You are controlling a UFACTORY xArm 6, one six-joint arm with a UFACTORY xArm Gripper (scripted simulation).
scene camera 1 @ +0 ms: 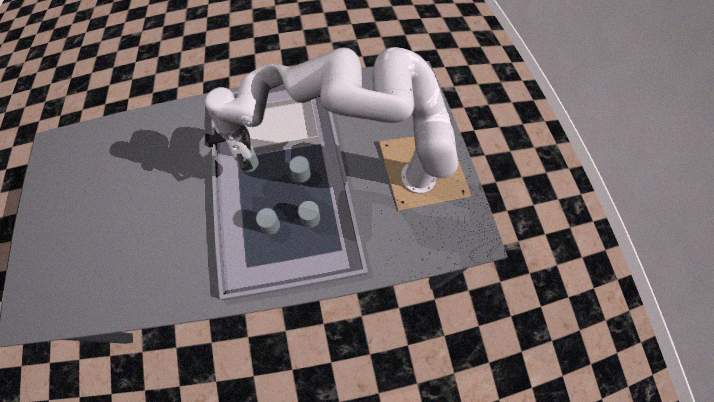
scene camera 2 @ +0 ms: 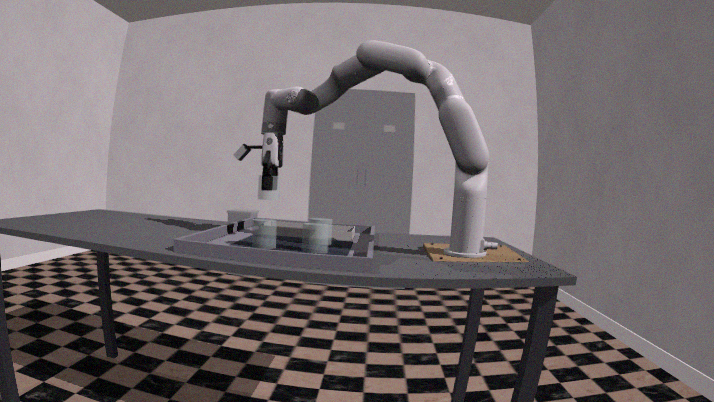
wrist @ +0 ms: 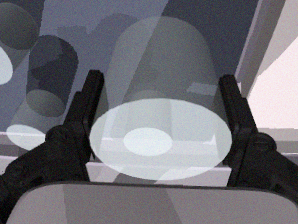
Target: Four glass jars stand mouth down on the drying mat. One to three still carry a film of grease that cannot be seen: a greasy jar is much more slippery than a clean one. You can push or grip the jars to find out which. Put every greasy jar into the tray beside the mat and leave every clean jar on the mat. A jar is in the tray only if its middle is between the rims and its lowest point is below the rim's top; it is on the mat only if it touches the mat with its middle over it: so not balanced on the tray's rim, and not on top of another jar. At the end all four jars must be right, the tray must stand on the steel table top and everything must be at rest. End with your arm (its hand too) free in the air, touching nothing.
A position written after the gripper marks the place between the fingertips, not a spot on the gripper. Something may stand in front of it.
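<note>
You'd see the gripper [scene camera 2: 269, 190] here, and it's in the wrist view [wrist: 160, 90] too. There's a glass jar [wrist: 160, 116], a white tray [scene camera 1: 285, 120], and then another glass jar [wrist: 41, 110]. There's also a dark drying mat [scene camera 1: 271, 185], and the mat is visible in the wrist view [wrist: 69, 46] as well.
</note>
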